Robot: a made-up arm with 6 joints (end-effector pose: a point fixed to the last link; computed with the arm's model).
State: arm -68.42 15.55 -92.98 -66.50 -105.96 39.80
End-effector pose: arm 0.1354 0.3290 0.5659 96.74 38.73 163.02
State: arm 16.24 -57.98 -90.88 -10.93 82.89 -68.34
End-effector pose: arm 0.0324 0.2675 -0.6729 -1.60 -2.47 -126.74
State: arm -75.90 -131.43 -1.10 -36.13 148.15 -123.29
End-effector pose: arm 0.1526 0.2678 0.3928 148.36 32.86 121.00
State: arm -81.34 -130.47 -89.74 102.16 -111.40 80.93
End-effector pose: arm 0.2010 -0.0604 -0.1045 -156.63 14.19 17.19
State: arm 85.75 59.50 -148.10 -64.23 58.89 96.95
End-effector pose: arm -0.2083 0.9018 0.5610 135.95 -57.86 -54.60
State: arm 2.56 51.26 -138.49 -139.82 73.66 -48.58
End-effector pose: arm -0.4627 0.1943 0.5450 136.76 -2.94 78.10
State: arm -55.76 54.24 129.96 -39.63 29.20 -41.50
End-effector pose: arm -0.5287 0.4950 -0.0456 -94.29 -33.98 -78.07
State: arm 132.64 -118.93 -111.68 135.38 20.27 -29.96
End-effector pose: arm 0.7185 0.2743 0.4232 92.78 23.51 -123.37
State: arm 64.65 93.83 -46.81 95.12 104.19 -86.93
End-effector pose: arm 0.0870 0.4038 -0.5205 -31.44 -24.05 51.30
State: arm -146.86 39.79 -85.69 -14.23 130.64 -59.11
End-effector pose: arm 0.4891 0.3888 0.4983 116.47 -61.62 -132.01
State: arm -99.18 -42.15 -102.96 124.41 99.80 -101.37
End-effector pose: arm -0.0714 -0.1482 -0.2847 33.71 -0.07 137.38
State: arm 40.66 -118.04 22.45 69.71 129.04 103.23
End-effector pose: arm -0.2829 0.4786 0.3985 160.55 6.94 25.15
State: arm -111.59 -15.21 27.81 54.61 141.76 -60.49
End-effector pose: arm 0.0553 0.0584 -0.0527 -65.93 -13.90 -63.15
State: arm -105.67 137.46 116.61 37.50 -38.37 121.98
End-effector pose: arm -0.3637 0.1125 0.5654 121.95 35.29 -162.00
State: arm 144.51 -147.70 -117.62 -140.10 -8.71 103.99
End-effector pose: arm 0.4377 -0.1216 -0.1740 -103.99 35.39 56.77
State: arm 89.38 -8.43 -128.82 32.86 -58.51 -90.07
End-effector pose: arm 0.0895 0.2266 -0.3249 88.92 -27.59 -61.86
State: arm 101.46 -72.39 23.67 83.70 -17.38 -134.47
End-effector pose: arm -0.6837 0.3971 0.7371 -90.27 -39.41 -115.07
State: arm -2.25 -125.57 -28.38 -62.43 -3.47 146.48
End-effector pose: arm 0.2661 -0.0966 -0.6660 -28.62 -1.96 -42.25
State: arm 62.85 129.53 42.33 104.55 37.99 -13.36
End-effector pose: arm -0.2053 0.6664 -0.7010 -15.13 -7.02 -126.02
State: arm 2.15 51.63 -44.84 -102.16 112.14 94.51
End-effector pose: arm -0.3148 0.6611 0.2204 128.19 -45.40 29.87
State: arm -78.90 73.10 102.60 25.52 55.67 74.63
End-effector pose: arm -0.3924 0.1910 0.5093 139.13 59.21 165.77
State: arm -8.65 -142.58 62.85 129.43 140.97 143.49
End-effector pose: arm -0.3931 0.3468 -0.3036 -32.92 -79.69 -138.24
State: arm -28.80 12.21 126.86 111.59 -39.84 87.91
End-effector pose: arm -0.5021 -0.1623 -0.0191 -165.29 -72.83 -45.57
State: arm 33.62 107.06 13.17 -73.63 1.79 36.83
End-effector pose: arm -0.8780 0.0592 -0.2157 26.84 21.31 79.30
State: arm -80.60 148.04 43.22 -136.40 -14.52 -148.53
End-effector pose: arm 0.9108 0.0659 -0.0040 143.52 34.71 -73.84
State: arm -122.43 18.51 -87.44 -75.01 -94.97 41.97
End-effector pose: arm -0.2450 0.3984 0.6128 111.62 80.99 -178.91
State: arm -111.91 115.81 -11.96 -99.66 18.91 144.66
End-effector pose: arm 0.8751 0.3305 -0.2345 -84.64 73.60 100.04
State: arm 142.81 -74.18 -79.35 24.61 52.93 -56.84
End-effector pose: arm -0.4193 0.0182 0.9388 -141.81 9.85 -45.11
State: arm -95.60 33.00 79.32 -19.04 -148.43 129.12
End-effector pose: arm 0.3951 0.2493 0.2074 166.30 22.13 23.41
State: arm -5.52 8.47 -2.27 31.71 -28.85 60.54
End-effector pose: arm -0.1359 0.0990 -0.7829 -33.42 -12.07 105.61
